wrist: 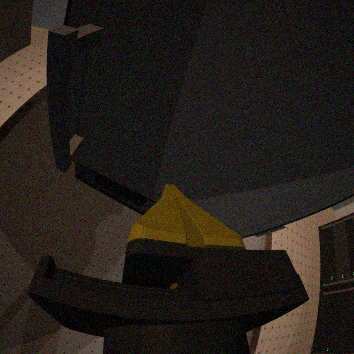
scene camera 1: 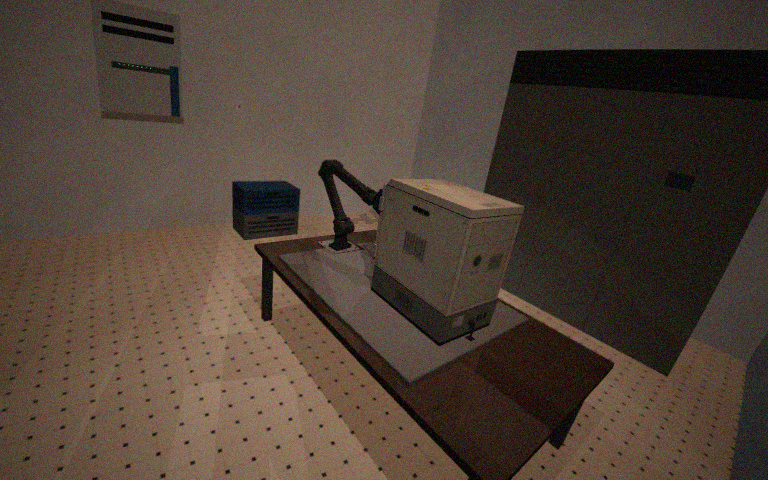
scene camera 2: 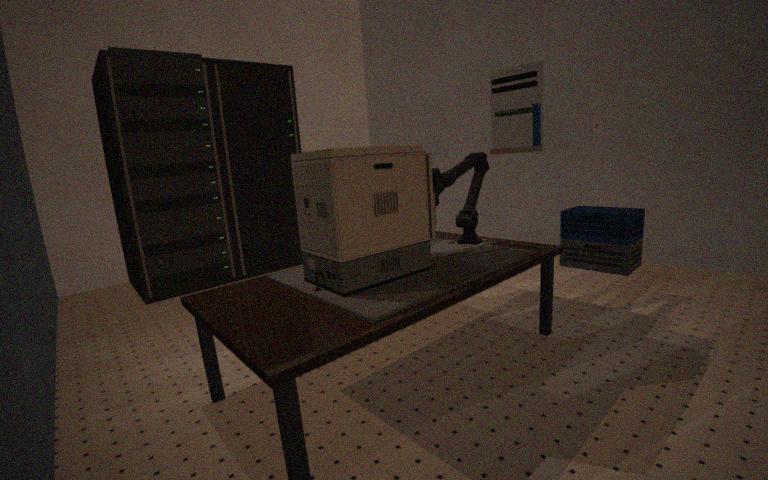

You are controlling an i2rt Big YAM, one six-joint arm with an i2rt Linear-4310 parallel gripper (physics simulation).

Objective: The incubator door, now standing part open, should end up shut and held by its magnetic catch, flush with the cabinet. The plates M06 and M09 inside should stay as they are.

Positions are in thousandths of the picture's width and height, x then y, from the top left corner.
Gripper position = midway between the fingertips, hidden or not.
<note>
My gripper (wrist: 473,538) is shut, with nothing in its grasp. I also see a beige incubator (wrist: 679,318).
</note>
